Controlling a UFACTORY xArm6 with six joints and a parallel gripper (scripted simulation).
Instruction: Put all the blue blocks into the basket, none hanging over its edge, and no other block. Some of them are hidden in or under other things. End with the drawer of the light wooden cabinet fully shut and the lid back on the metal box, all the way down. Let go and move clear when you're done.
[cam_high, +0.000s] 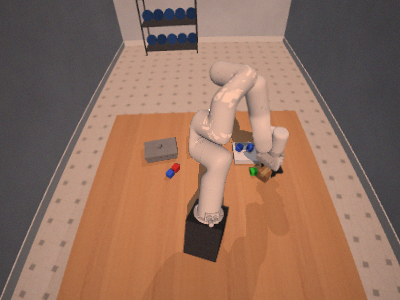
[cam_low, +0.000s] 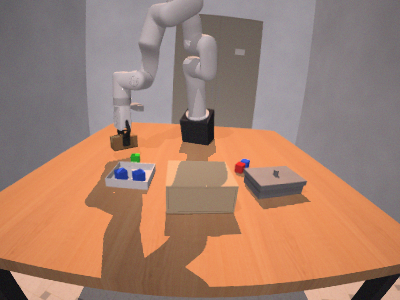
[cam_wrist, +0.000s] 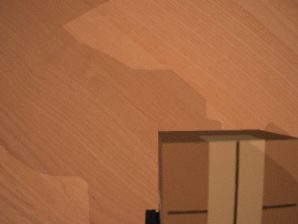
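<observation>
Right now my hand is 5 cm short of the green block, 5 cm to the right of it and 6 cm above it. The rest, counted from my hand: white basket: 20 cm ahead, 5 cm to the left, 7 cm below; small brown box: right at my hand; drawer: 32 cm ahead, 26 cm to the left, 4 cm below.
</observation>
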